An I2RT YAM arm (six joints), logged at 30 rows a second.
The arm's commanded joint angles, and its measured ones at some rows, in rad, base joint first. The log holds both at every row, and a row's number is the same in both.
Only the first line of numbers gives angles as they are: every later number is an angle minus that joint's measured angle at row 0.
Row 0, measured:
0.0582 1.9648 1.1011 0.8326 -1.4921 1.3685
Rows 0 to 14, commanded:
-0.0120 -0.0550 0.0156 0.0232 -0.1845 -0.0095
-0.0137 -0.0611 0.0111 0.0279 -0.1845 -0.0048
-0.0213 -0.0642 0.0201 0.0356 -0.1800 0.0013
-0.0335 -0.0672 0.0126 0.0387 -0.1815 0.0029
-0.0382 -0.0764 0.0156 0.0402 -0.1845 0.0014
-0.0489 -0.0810 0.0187 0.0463 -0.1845 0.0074
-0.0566 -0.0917 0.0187 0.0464 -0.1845 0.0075
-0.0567 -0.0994 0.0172 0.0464 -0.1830 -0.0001
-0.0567 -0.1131 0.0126 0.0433 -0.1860 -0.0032
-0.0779 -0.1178 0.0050 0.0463 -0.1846 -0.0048
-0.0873 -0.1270 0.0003 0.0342 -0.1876 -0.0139
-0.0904 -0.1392 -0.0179 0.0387 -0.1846 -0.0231
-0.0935 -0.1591 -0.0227 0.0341 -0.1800 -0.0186
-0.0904 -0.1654 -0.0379 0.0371 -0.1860 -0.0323
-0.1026 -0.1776 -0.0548 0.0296 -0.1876 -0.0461
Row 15, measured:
-0.0897 -0.1202 -0.0221 0.0072 0.0003 -0.0106
